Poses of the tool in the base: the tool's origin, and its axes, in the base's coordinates. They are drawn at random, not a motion.
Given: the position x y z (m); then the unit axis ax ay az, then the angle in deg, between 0 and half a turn.
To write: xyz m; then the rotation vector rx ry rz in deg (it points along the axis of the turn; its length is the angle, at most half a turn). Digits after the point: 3 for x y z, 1 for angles.
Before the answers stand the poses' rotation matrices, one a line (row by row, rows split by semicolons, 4 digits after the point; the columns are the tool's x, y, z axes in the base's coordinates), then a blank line. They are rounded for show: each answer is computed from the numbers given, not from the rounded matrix.
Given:
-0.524, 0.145, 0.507, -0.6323, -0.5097, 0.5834, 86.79
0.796, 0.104, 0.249, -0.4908, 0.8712, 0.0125, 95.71
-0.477, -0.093, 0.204, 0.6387, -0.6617, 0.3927, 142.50
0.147, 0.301, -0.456, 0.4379, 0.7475, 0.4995, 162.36
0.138, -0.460, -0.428, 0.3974, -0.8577, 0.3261, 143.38
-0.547, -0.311, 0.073, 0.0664, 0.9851, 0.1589, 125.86
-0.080, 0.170, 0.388, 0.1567, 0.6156, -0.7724, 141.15
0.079, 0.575, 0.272, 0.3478, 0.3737, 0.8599, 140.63
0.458, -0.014, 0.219, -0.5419, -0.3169, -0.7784, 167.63
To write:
0.4334 -0.2782 -0.8572; 0.8867 0.3013 0.3506; 0.1607 -0.9120 0.3773
0.1653 -0.4826 0.8601; -0.4577 0.7350 0.5003; -0.8736 -0.4764 -0.0993
-0.0618 -0.9970 0.0470; -0.5189 -0.0081 -0.8548; 0.8526 -0.0772 -0.5168
-0.5785 0.4879 0.6537; 0.7906 0.1382 0.5965; 0.2007 0.8619 -0.4657
-0.5179 -0.8090 -0.2780; -0.4199 0.5236 -0.7413; 0.7453 -0.2672 -0.6109
-0.5788 -0.0251 0.8151; 0.2325 0.9530 0.1944; -0.7816 0.3020 -0.5458
-0.7351 0.6561 0.1709; -0.3129 -0.1048 -0.9440; -0.6014 -0.7474 0.2823
-0.5586 -0.3150 0.7673; 0.7759 -0.5255 0.3491; 0.2932 0.7904 0.5379
-0.3963 0.5062 0.7660; 0.1727 -0.7783 0.6037; 0.9017 0.3715 0.2210

-0.524, 0.145, 0.507, -54.9, -44.2, 50.6
0.796, 0.104, 0.249, -47.0, 83.4, 1.2
-0.477, -0.093, 0.204, 91.0, -94.3, 56.0
0.147, 0.301, -0.456, 71.1, 121.4, 81.1
0.138, -0.460, -0.428, 57.0, -123.0, 46.8
-0.547, -0.311, 0.073, 8.4, 124.0, 20.0
-0.080, 0.170, 0.388, 22.1, 86.9, -109.0
0.079, 0.575, 0.272, 48.9, 52.6, 120.9
0.458, -0.014, 0.219, -90.8, -53.1, -130.5

